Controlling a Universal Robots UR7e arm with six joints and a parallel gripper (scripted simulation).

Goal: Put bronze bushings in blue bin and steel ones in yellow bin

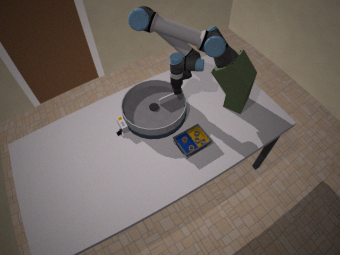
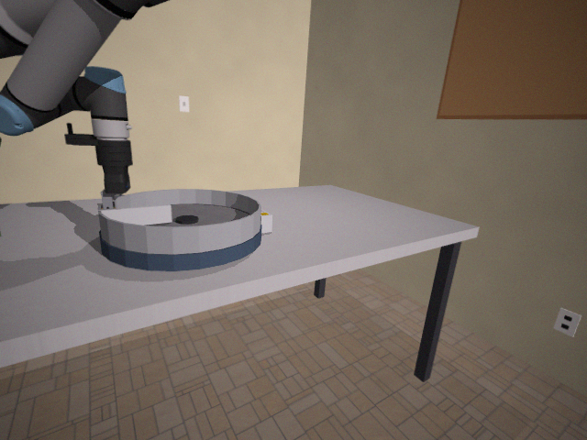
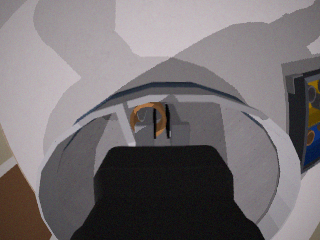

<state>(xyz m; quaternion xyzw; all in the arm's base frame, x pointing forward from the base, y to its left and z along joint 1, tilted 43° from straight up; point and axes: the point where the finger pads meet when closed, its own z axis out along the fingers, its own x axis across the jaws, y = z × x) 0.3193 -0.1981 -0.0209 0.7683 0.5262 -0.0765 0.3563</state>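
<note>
The blue bin lies 16 cm ahead of my hand, 28 cm to the left of it and 7 cm below it. The rest, counted from my hand: grey turntable: 17 cm ahead, 7 cm to the right, 5 cm below.
</note>
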